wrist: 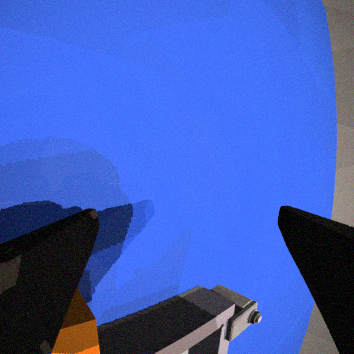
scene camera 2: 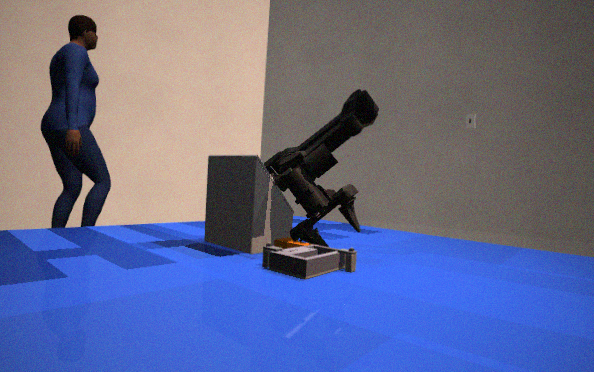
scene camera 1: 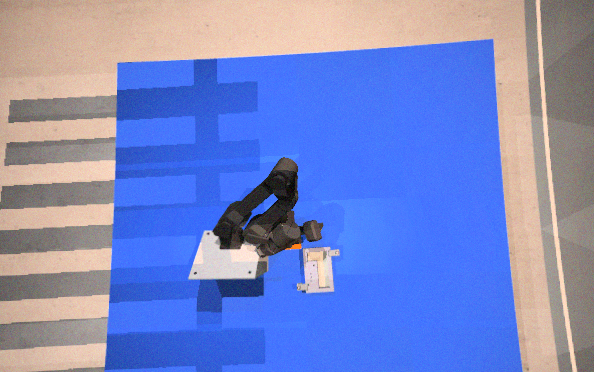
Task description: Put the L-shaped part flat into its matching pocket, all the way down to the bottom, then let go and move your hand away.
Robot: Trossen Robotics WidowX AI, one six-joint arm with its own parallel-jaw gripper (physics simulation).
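Pixels of known places: gripper, fingertip midpoint: [wrist: 189, 217] [scene camera 2: 345, 242]; arm's base, link origin: [scene camera 2: 260, 194] [scene camera 1: 232, 241].
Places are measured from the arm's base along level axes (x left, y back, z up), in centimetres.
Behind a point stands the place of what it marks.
Observation:
An orange part [scene camera 1: 295, 246] {x -1.4, y -18.6, z -10.0 cm} [scene camera 2: 290, 242] {x -2.4, y -14.3, z -10.1 cm} [wrist: 77, 337] {x 0.1, y -19.3, z -10.1 cm}, presumably the L-shaped one, is outside the pale fixture, beside its edge. The arm and a finger hide much of it, so its full shape cannot be told. The fixture [scene camera 1: 311, 275] {x -10.5, y -24.0, z -9.4 cm} [scene camera 2: 322, 268] {x -10.2, y -30.8, z -11.8 cm} [wrist: 160, 317] {x -1.7, y -25.0, z -11.6 cm} sits on the blue surface, with an L-shaped pocket open at the top. My gripper [scene camera 1: 302, 238] [scene camera 2: 342, 238] {x 5.4, y -24.3, z -9.3 cm} [wrist: 189, 217] {x 5.4, y -24.3, z -9.3 cm} is wide open with nothing between the fingers. It is low, near the fixture's far end in the scene camera 2 view. In the wrist view, the orange part shows beside the left finger.
Small tabs with bolts [scene camera 1: 334, 253] {x -3.4, y -31.4, z -9.0 cm} [scene camera 2: 351, 260] {x -3.9, y -32.9, z -10.6 cm} [wrist: 255, 316] {x -2.8, y -31.9, z -8.5 cm} stick out from the fixture. The arm's grey base block [scene camera 1: 225, 262] {x -5.8, y 0.2, z 5.8 cm} [scene camera 2: 232, 200] {x -10.2, y -1.6, z -1.3 cm} stands to the left of the fixture. A person [scene camera 2: 75, 115] in blue stands in the background.

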